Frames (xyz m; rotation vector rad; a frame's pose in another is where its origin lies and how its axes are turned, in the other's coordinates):
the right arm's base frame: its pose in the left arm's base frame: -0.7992 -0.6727 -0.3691 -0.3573 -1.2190 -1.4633
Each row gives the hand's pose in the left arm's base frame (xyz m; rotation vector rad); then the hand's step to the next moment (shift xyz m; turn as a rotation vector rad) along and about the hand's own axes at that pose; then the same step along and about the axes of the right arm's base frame.
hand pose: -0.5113 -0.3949 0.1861 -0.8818 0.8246 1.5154
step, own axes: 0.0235 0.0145 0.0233 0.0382 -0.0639 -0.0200
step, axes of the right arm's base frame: -0.0178 -0.0148 0.0277 -0.0584 0.0338 -0.0373
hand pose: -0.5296 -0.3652 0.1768 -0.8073 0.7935 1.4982
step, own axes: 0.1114 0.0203 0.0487 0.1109 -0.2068 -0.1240
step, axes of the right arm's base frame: -0.0978 -0.0400 0.0635 -0.1747 0.0924 -0.1772
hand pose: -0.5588 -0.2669 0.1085 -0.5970 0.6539 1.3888
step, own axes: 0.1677 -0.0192 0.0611 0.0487 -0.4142 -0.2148
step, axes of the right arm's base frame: -0.1584 0.0200 0.0820 -0.1796 0.2308 -0.3668
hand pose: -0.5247 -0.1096 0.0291 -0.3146 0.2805 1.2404
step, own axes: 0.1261 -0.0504 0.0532 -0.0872 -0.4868 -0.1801
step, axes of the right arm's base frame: -0.0865 0.0994 0.0624 -0.0502 0.2758 -0.4455
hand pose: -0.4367 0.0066 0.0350 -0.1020 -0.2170 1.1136
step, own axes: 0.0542 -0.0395 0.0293 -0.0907 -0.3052 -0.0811
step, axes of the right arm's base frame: 0.0005 0.0697 0.0224 0.0143 0.1603 -0.2865
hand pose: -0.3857 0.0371 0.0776 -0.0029 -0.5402 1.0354
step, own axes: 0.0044 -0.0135 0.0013 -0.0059 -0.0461 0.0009
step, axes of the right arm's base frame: 0.0032 0.0128 -0.0053 0.0127 0.0295 -0.0336
